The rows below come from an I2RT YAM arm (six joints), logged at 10 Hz.
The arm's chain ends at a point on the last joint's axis. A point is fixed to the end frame.
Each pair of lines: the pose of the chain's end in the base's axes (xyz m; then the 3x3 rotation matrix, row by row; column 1 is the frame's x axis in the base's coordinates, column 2 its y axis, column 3 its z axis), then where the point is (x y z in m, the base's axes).
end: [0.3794 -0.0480 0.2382], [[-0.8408 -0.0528 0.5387], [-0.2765 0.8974 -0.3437], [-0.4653 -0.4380 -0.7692]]
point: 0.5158 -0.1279 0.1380
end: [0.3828 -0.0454 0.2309], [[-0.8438 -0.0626 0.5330], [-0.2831 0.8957 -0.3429], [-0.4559 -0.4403 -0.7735]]
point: 0.5187 -0.1248 0.1296
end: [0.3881 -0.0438 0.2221], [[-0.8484 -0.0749 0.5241], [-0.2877 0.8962 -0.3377], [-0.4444 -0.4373 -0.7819]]
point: 0.5230 -0.1220 0.1187
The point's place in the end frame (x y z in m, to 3 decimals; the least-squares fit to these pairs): -0.046 -0.035 0.178
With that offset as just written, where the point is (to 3 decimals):
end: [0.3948 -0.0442 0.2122], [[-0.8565 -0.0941 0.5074], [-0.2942 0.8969 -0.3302], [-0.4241 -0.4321 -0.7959]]
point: 0.528 -0.121 0.105
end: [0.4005 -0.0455 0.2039], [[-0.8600 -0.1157 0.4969], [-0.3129 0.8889 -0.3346], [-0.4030 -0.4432 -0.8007]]
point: 0.533 -0.122 0.095
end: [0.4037 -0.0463 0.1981], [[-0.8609 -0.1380 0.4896], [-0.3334 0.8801 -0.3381], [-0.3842 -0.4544 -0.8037]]
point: 0.535 -0.122 0.089
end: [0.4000 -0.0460 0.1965], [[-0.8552 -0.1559 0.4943], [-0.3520 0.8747 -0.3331], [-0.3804 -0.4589 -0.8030]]
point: 0.533 -0.120 0.087
